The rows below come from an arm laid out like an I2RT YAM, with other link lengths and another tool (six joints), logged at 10 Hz.
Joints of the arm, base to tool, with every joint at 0 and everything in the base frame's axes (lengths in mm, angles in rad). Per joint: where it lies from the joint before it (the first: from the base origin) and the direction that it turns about. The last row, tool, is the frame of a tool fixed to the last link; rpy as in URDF.
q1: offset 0 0 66 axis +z
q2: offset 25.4 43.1 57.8 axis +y
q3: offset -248.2 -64.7 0 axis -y
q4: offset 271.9 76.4 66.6 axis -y
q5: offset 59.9 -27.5 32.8 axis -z
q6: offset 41.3 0 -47 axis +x
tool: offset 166 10 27 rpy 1.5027 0.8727 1.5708
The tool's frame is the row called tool.
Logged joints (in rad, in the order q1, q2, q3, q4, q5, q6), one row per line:
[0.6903, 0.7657, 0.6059, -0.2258, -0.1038, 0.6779]
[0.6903, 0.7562, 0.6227, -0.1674, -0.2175, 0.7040]
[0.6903, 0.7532, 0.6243, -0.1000, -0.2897, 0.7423]
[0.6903, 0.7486, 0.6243, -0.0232, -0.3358, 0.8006]
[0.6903, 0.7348, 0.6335, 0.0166, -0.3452, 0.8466]
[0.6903, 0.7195, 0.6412, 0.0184, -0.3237, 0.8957]
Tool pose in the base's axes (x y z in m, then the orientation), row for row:
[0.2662, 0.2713, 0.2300, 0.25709, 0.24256, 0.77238, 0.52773]
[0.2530, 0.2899, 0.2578, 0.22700, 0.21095, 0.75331, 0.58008]
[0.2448, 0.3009, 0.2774, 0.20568, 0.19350, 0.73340, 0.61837]
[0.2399, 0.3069, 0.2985, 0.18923, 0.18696, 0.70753, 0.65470]
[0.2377, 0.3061, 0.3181, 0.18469, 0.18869, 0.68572, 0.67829]
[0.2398, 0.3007, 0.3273, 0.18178, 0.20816, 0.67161, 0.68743]
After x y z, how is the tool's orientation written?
As a quaternion, w x y z.
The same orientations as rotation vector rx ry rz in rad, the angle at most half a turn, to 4 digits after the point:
[0.6580, 2.0953, 1.4316]
[0.5813, 2.0758, 1.5984]
[0.5393, 2.0439, 1.7233]
[0.5257, 1.9893, 1.8408]
[0.5318, 1.9327, 1.9118]
[0.5876, 1.8960, 1.9406]

